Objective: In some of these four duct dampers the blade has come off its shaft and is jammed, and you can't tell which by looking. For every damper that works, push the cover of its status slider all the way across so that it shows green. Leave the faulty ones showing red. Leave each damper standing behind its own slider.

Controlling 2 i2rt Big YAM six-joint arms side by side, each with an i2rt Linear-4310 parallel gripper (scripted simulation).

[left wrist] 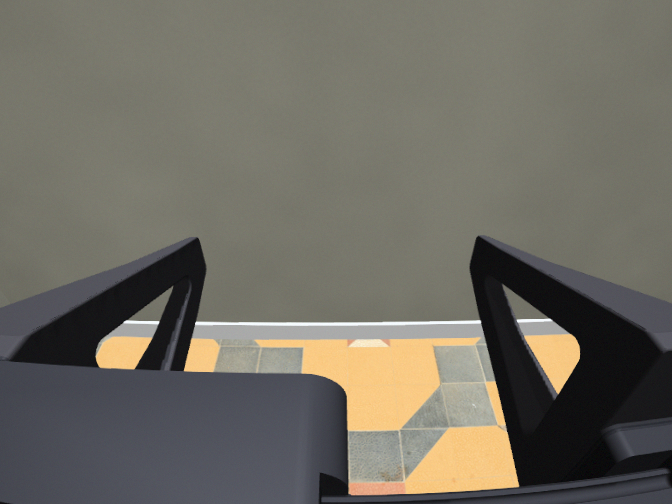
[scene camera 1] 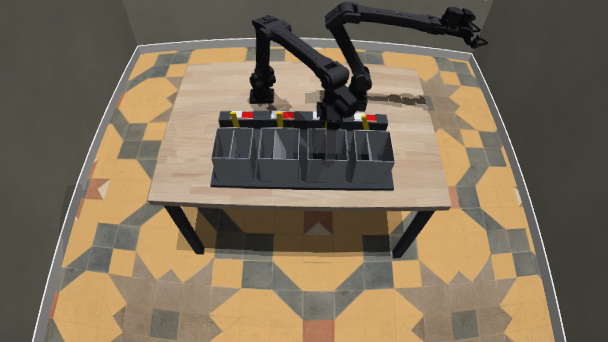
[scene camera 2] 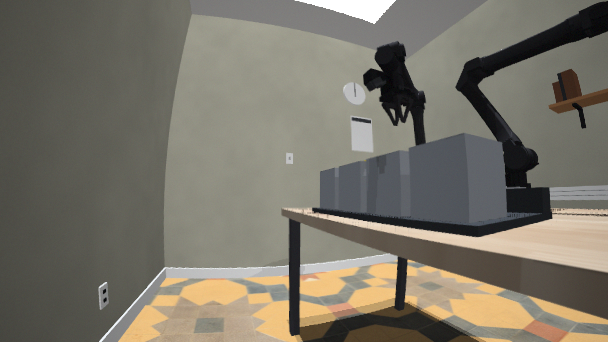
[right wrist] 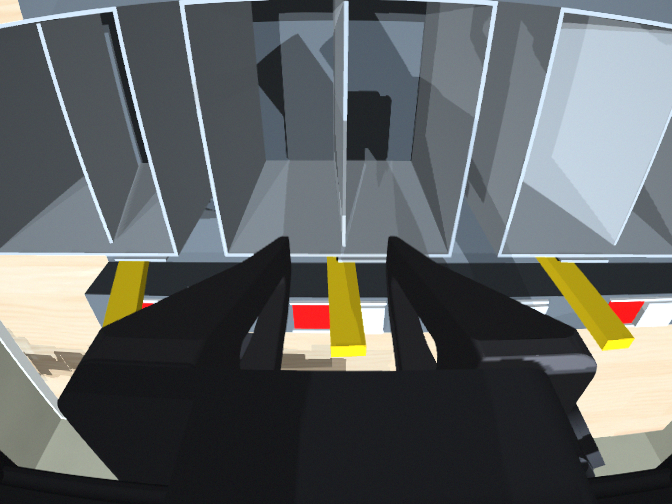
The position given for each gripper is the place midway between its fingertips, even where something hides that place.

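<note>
You've got the left gripper (left wrist: 337, 251) showing, and the right gripper (scene camera 2: 399, 124), (right wrist: 338, 252) as well, that one in the right wrist view too. There's a damper (scene camera 2: 461, 178) and a damper (scene camera 2: 329, 179), plus a damper (scene camera 1: 318, 171) and a damper (scene camera 1: 279, 169).
</note>
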